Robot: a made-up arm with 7 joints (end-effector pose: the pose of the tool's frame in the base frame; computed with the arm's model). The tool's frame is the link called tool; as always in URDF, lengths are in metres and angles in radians.
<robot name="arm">
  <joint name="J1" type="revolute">
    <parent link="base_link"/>
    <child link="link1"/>
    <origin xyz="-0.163 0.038 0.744"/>
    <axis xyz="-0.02 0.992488 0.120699"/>
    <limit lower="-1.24" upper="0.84"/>
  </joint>
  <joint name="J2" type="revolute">
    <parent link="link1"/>
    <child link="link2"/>
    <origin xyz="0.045 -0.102 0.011"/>
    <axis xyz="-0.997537 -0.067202 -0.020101"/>
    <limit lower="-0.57" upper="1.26"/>
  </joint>
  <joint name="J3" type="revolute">
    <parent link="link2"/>
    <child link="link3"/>
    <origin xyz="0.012 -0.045 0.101"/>
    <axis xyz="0 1 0"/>
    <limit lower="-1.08" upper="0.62"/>
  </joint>
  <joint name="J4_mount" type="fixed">
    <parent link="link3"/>
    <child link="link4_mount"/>
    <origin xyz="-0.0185 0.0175 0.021"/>
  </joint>
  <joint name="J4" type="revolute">
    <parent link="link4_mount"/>
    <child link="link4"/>
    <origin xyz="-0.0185 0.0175 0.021"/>
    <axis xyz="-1 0 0"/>
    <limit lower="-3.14" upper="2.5"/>
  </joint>
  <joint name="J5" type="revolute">
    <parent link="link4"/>
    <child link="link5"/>
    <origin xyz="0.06 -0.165 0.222"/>
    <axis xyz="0 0 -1"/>
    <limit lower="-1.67" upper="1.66"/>
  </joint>
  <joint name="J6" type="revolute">
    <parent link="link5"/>
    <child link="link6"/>
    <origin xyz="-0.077 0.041 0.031"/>
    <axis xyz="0 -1 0"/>
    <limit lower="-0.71" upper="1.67"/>
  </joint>
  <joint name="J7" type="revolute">
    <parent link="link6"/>
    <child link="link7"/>
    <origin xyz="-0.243 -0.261 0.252"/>
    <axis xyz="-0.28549 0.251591 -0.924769"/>
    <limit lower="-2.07" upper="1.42"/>
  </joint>
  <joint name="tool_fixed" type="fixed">
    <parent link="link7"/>
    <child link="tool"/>
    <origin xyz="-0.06 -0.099 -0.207" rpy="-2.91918 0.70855 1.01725"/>
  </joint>
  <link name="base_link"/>
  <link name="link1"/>
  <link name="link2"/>
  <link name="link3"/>
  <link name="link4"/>
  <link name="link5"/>
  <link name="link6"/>
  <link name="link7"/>
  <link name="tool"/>
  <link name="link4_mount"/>
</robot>
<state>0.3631 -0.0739 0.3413 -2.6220 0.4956 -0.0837 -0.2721</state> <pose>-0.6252 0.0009 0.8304 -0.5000 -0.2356 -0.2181</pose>
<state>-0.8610 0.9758 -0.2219 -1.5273 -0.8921 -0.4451 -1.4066</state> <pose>-0.2277 -0.5054 0.9716 2.9167 1.0903 -3.0380</pose>
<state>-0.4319 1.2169 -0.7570 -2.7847 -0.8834 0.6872 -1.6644</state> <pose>0.2227 -0.0572 0.5692 0.7018 0.5655 3.0774</pose>
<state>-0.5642 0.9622 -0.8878 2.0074 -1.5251 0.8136 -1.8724</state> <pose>-0.2204 0.4599 0.6812 -1.0421 0.1212 -2.7862</pose>
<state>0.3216 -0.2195 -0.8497 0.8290 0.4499 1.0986 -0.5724</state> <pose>-0.4904 -0.2904 0.9416 1.4000 0.0194 0.2609</pose>
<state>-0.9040 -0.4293 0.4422 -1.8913 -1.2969 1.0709 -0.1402</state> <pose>0.1490 0.1930 0.6417 0.2062 -0.3852 -2.4209</pose>
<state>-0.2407 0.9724 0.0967 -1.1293 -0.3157 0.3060 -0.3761</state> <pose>-0.4005 -0.5167 0.9061 2.7346 0.2596 1.3157</pose>
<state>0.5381 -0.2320 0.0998 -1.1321 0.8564 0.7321 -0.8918</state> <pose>-0.3455 -0.3054 0.9300 -2.4371 0.1613 0.6217</pose>
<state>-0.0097 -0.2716 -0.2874 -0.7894 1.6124 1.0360 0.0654</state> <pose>-0.4165 -0.0372 0.9235 -2.7204 0.5552 -0.5816</pose>
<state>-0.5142 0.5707 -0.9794 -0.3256 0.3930 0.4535 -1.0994</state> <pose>-0.4520 -0.3768 0.7412 1.0604 0.2093 1.0281</pose>
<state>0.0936 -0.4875 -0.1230 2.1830 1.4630 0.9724 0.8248</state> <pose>-0.3873 -0.1856 0.6979 1.1152 -1.3473 0.3841</pose>
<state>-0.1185 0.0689 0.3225 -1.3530 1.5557 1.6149 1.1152</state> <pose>-0.3338 0.1128 0.8921 2.9455 0.7073 -1.9333</pose>
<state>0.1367 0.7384 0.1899 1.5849 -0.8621 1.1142 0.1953</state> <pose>0.1340 0.3920 1.2562 -0.7048 0.9201 -1.7344</pose>
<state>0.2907 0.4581 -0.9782 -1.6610 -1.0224 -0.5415 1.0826</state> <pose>0.4445 -0.6038 0.6243 3.1136 0.4049 1.6757</pose>
